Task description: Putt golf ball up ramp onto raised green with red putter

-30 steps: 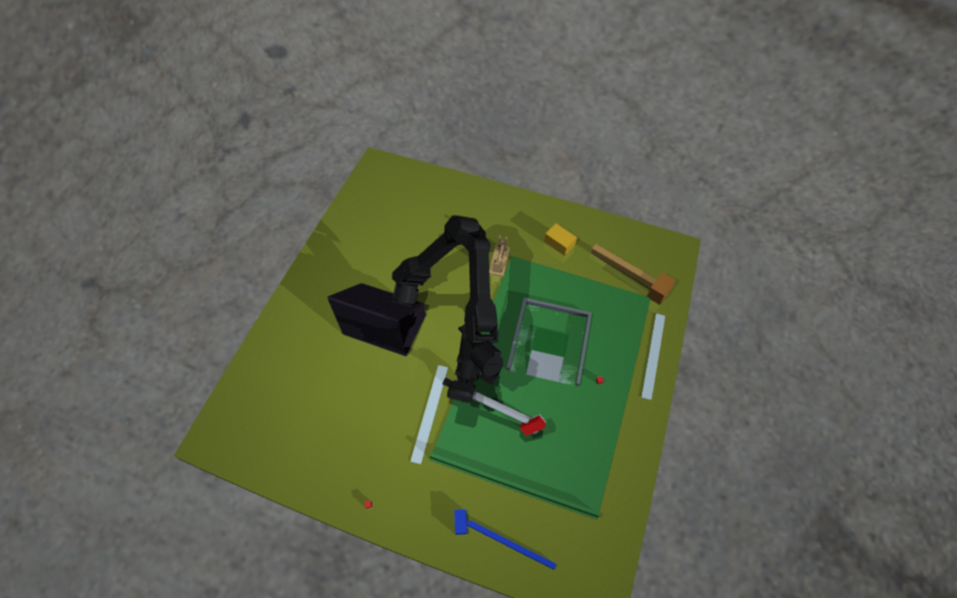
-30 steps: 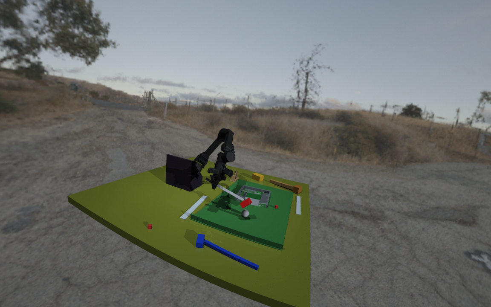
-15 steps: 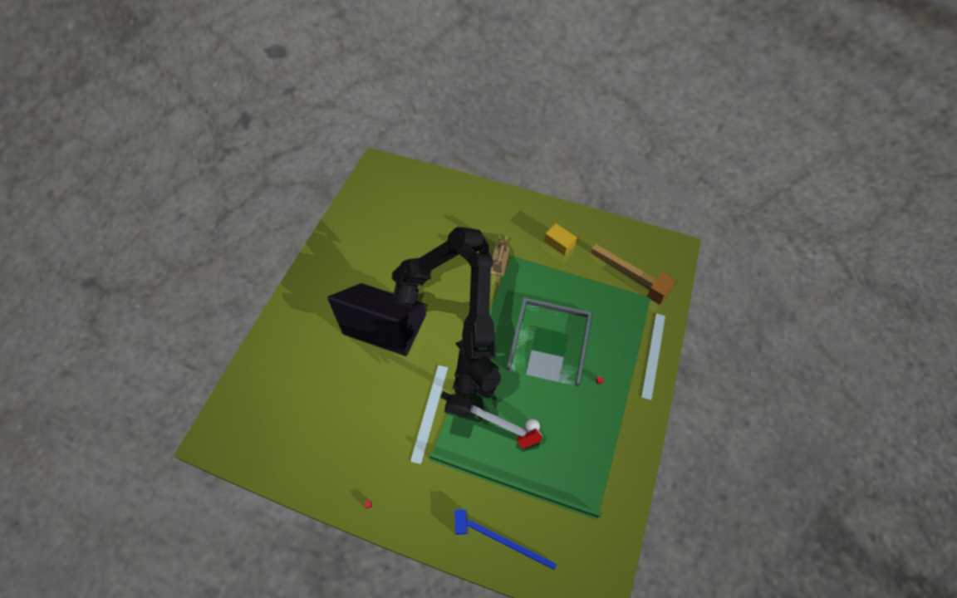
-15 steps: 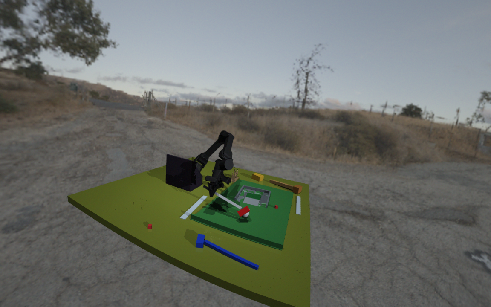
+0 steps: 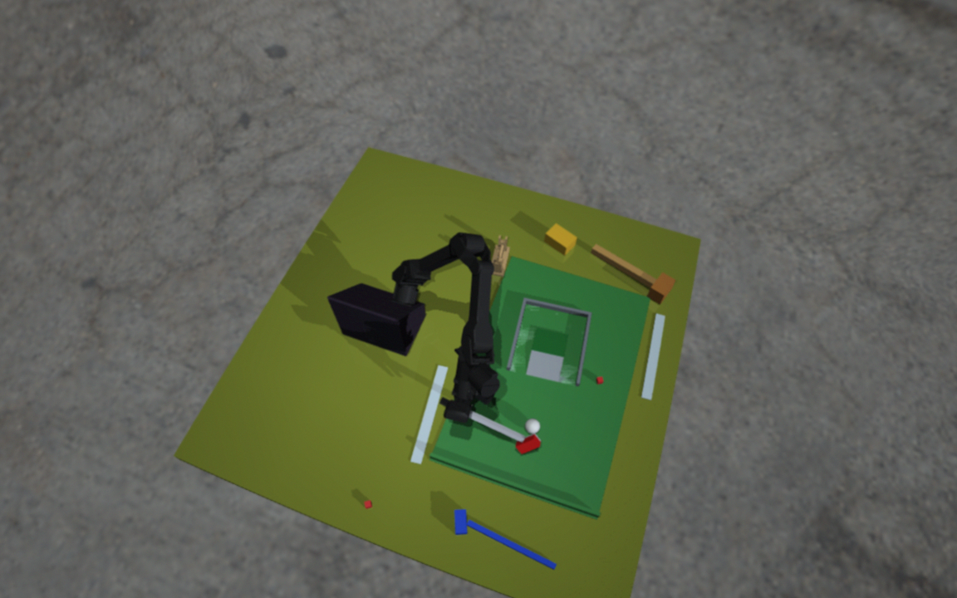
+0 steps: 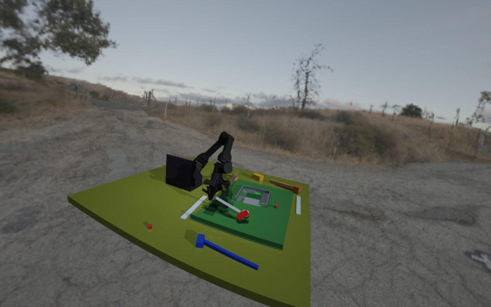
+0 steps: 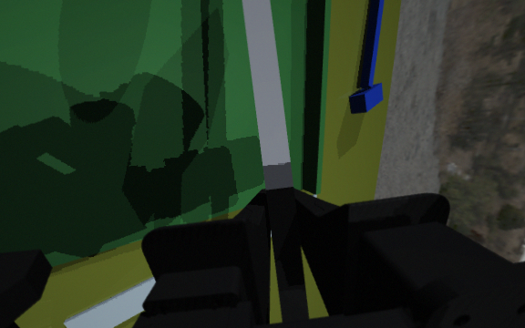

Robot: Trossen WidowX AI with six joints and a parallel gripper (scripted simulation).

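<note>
My gripper tip is now 9 cm short of the red putter. Also, from my gripper tip: blue putter (28 cm to the right, 18 cm ahead, 6 cm below); then white golf ball (20 cm ahead, 5 cm below, 4 cm to the left); then green mat (23 cm to the left, 22 cm ahead, 7 cm below).
</note>
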